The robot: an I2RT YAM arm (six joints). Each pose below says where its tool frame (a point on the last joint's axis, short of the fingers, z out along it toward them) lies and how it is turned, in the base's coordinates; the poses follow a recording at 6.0 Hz.
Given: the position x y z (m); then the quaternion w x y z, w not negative.
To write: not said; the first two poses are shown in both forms.
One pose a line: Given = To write
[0.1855 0.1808 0.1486 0.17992 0.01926 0.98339 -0.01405] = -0.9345 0.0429 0.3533 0.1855; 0.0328 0.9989 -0.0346 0.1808; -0.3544 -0.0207 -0.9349 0.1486; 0 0 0 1
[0.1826 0.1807 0.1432 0.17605 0.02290 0.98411 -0.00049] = -0.9370 0.0452 0.3465 0.1826; 0.0449 0.9990 -0.0090 0.1807; -0.3465 0.0071 -0.9380 0.1432; 0 0 0 1
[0.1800 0.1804 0.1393 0.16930 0.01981 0.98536 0.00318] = -0.9419 0.0380 0.3338 0.1800; 0.0401 0.9992 -0.0004 0.1804; -0.3335 0.0130 -0.9427 0.1393; 0 0 0 1
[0.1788 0.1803 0.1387 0.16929 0.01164 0.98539 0.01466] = -0.9424 0.0180 0.3340 0.1788; 0.0279 0.9993 0.0250 0.1803; -0.3333 0.0328 -0.9423 0.1387; 0 0 0 1
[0.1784 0.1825 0.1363 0.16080 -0.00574 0.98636 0.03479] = -0.9482 -0.0225 0.3168 0.1784; -0.0001 0.9975 0.0705 0.1825; -0.3176 0.0668 -0.9459 0.1363; 0 0 0 1
